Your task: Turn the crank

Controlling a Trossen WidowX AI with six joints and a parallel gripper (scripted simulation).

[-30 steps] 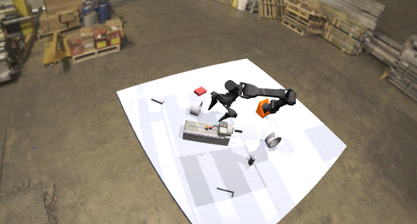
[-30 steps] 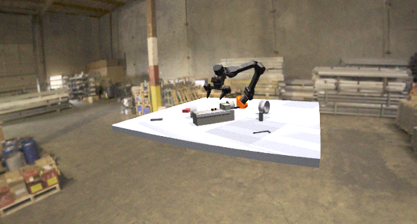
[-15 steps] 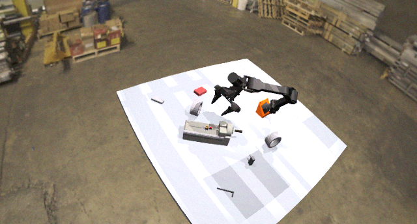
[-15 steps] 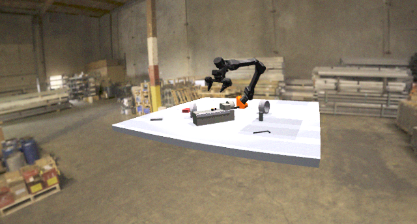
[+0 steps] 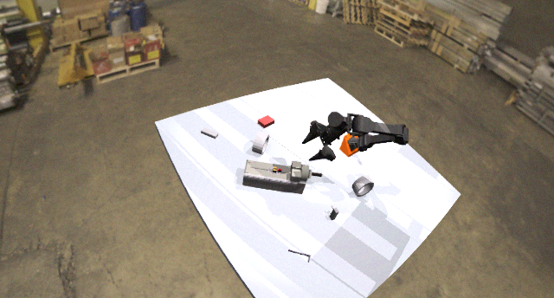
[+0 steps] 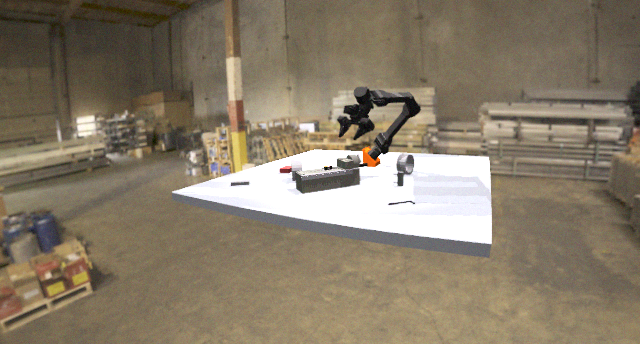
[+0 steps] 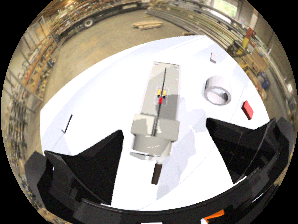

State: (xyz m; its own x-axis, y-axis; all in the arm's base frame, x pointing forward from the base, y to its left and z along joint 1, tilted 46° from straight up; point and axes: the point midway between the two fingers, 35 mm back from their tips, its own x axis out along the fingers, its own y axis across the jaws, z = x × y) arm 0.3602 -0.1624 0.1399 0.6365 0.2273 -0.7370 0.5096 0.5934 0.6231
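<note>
The dark crank handle lies 130 mm below my gripper tip, 60 mm behind it and 50 mm to the left of it. The rest, counted from my gripper tip: hex key 280 mm to the left, 240 mm ahead, 190 mm below; then red pointer 110 mm below, 70 mm ahead, 50 mm to the right; then small clip 230 mm to the left, 170 mm below, 10 mm ahead.
</note>
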